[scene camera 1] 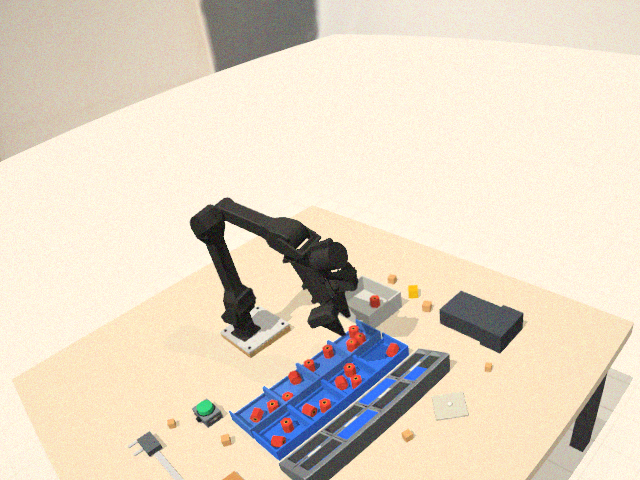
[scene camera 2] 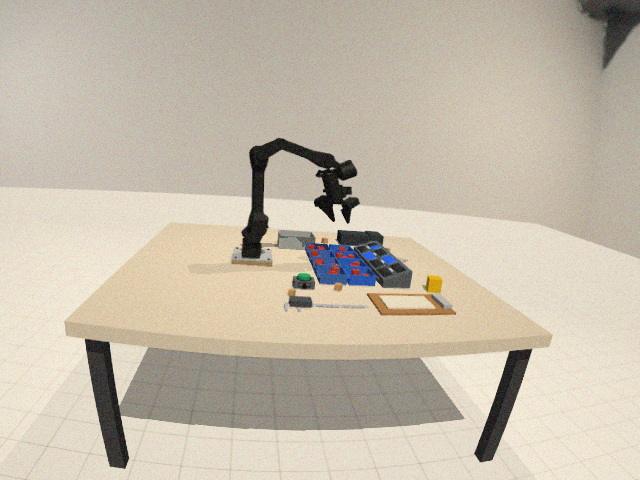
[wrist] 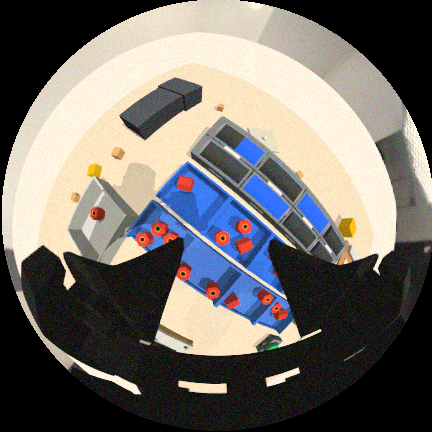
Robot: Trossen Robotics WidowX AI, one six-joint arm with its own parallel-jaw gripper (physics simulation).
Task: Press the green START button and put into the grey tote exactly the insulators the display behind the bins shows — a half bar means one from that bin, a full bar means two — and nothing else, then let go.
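Where they show: gripper, fingertip midpoint: (scene camera 1: 346,326) (scene camera 2: 341,222) (wrist: 226,244); arm's base at its link origin: (scene camera 1: 245,331) (scene camera 2: 250,255).
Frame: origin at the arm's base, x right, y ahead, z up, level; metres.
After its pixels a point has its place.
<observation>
My gripper (scene camera 1: 346,324) @(x -0.062, y 0.343, z 0.127 m) (scene camera 2: 340,221) @(x -0.062, y 0.343, z 0.127 m) (wrist: 226,244) @(x -0.062, y 0.343, z 0.127 m) is open and empty, high above the blue bins (scene camera 1: 289,447) (scene camera 2: 333,279) (wrist: 205,260), which hold several red insulators. The tote-end bin of the display-side row holds one insulator (scene camera 1: 392,349) @(x -0.152, y 0.398, z 0.008 m) (wrist: 185,183) @(x -0.156, y 0.388, z 0.008 m); the bin beside it holds three. The grey tote (scene camera 1: 385,311) @(x -0.267, y 0.288, z 0.006 m) (scene camera 2: 289,240) @(x -0.213, y 0.175, z 0.014 m) (wrist: 112,197) @(x -0.256, y 0.287, z 0.024 m) holds a red insulator (scene camera 1: 374,301) @(x -0.287, y 0.234, z 0.007 m) (wrist: 97,213) @(x -0.286, y 0.232, z 0.007 m). The display (scene camera 1: 361,439) @(x 0.118, y 0.522, z 0.018 m) (scene camera 2: 398,280) @(x 0.270, y 0.463, z 0.004 m) (wrist: 200,150) shows a half bar at the tote end of its outer row and two full blue bars, one in each row. The green START button (scene camera 1: 205,407) @(x 0.265, y 0.156, z 0.017 m) (scene camera 2: 303,277) @(x 0.282, y 0.143, z 0.013 m) (wrist: 272,346) @(x 0.251, y 0.161, z 0.015 m) is partly hidden in the wrist view.
A dark block (scene camera 1: 478,317) @(x -0.342, y 0.537, z 0.030 m) (scene camera 2: 352,237) @(x -0.317, y 0.480, z 0.018 m) (wrist: 157,107) @(x -0.328, y 0.496, z 0.030 m) lies beyond the tote. Small orange cubes and a yellow cube (scene camera 1: 413,291) @(x -0.383, y 0.300, z 0.002 m) (wrist: 94,170) @(x -0.379, y 0.294, z 0.001 m) lie near the tote. A caliper (scene camera 1: 149,443) @(x 0.424, y 0.118, z -0.003 m) (scene camera 2: 300,301) @(x 0.442, y 0.106, z -0.004 m) and a clipboard (scene camera 2: 405,311) @(x 0.490, y 0.396, z -0.016 m) lie beyond the button. A pale plate (scene camera 1: 443,409) @(x -0.068, y 0.604, z -0.016 m) lies behind the display.
</observation>
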